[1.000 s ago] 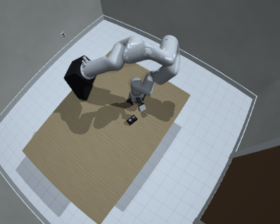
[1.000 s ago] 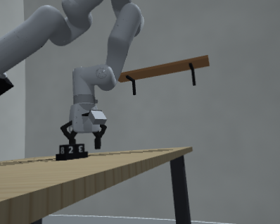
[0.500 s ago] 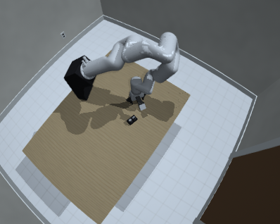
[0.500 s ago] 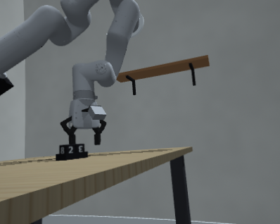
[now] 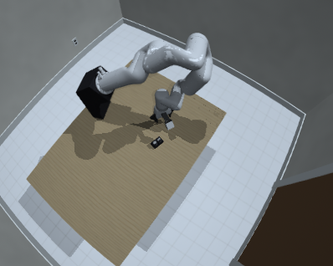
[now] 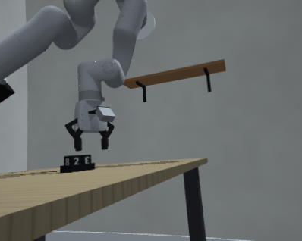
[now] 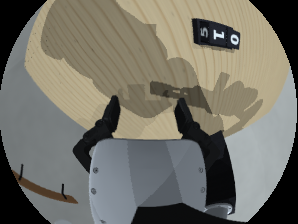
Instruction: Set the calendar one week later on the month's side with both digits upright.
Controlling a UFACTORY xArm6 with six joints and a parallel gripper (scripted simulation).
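Now: the black cube 80 mm ahead of my hand, 120 mm to the right of it and 40 mm below it. From my hand the other things lie so: black calendar tray 80 mm ahead, 130 mm to the right, 60 mm below.
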